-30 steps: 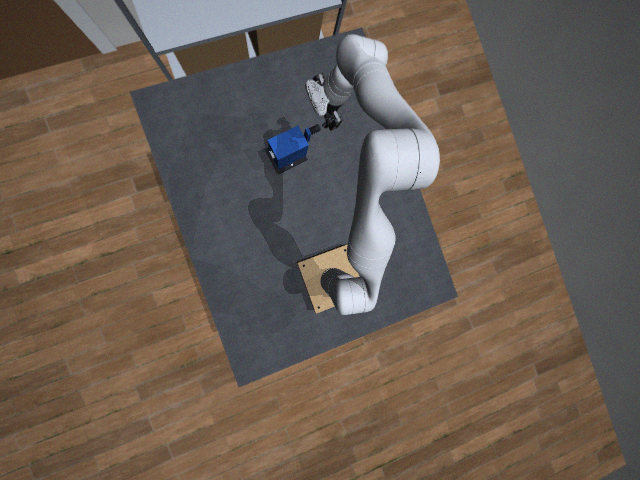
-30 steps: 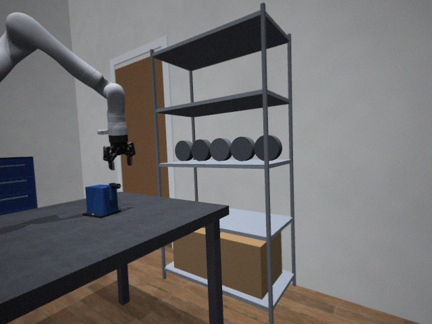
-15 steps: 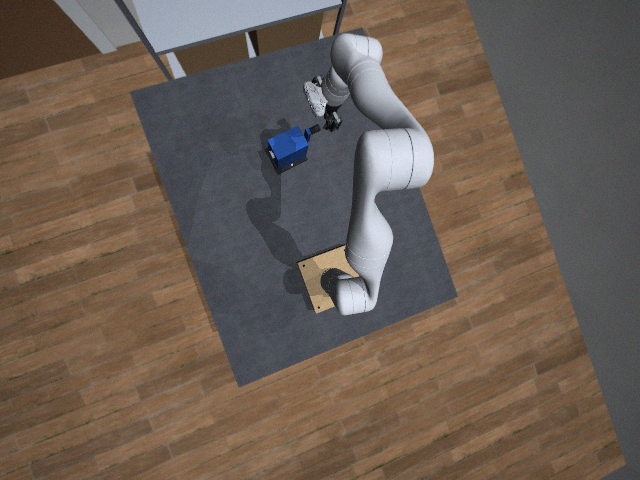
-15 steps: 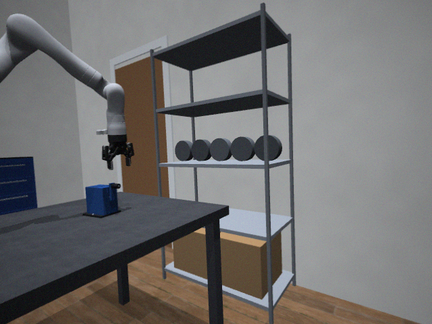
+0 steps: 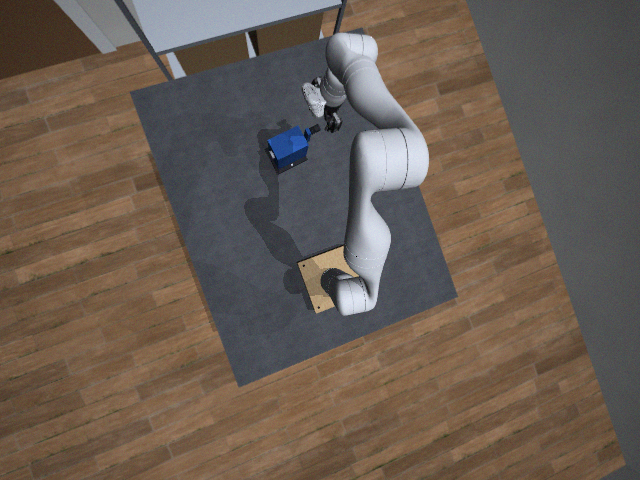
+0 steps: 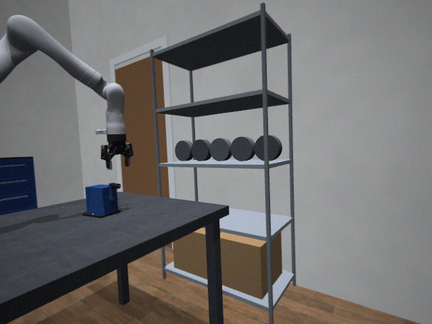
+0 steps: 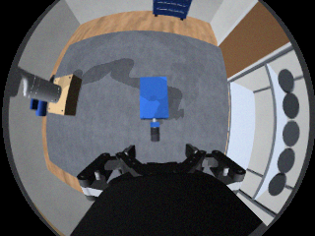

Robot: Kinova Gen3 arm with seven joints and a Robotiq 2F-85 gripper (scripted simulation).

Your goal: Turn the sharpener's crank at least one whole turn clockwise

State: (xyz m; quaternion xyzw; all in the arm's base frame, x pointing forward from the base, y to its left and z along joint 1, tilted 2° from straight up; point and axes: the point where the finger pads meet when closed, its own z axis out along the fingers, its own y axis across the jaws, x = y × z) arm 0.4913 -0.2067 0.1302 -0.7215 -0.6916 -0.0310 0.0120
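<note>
My gripper is now 10 mm past the dark crank knob, 20 mm to the right of it and 80 mm above it. From my hand the other things lie so: blue crank arm (10 mm behind, 20 mm to the left, 90 mm below).
</note>
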